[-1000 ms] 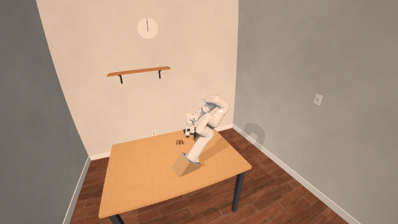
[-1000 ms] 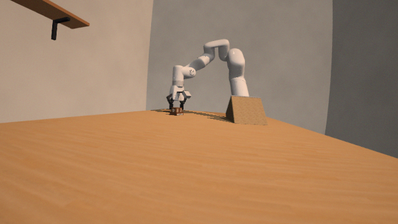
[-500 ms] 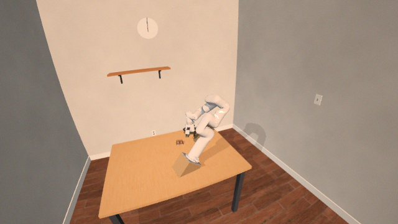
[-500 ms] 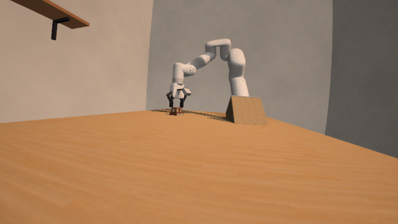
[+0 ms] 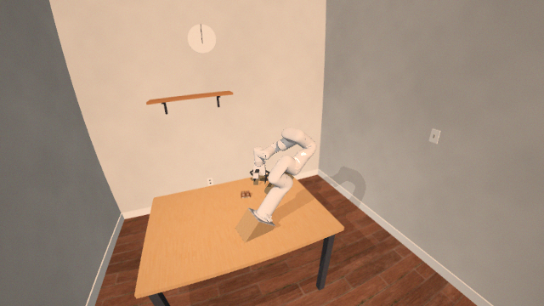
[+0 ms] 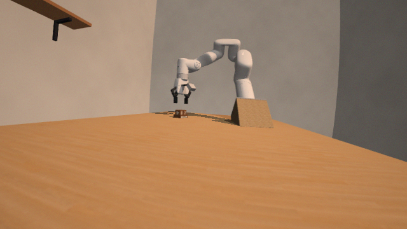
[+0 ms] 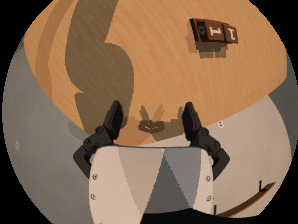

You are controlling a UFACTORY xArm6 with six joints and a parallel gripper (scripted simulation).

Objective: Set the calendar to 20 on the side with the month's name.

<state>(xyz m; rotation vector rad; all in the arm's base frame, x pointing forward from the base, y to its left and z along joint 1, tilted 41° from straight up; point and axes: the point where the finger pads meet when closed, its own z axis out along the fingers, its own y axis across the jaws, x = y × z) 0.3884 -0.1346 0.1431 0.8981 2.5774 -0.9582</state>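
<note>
The brown tray is 16 cm to the left of my hand, 8 cm below it and 3 cm behind it.
</note>
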